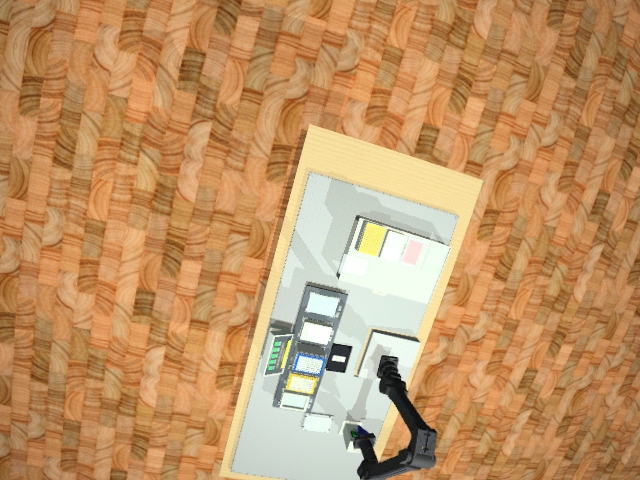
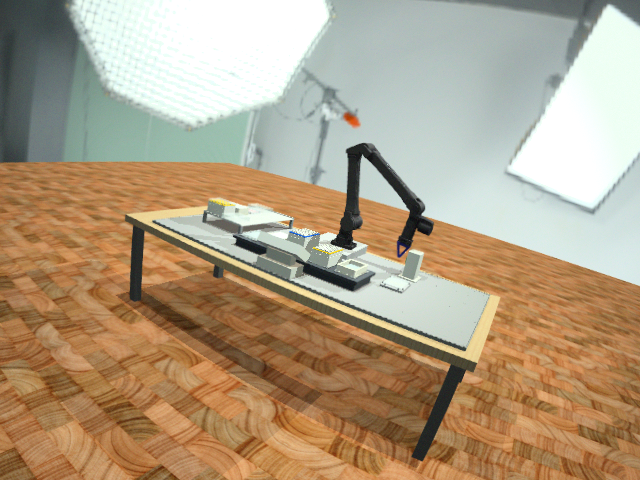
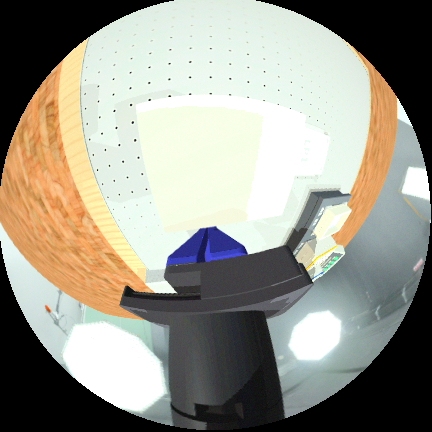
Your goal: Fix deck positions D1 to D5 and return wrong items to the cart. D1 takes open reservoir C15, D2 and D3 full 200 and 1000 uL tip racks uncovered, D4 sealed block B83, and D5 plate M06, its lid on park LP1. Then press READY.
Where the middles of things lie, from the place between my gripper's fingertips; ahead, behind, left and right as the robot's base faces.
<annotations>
Right now the white stand with green button (image 3: 210,159) is 8 cm to the left of my hand, 1 cm below it and 1 cm ahead of it.
</annotations>
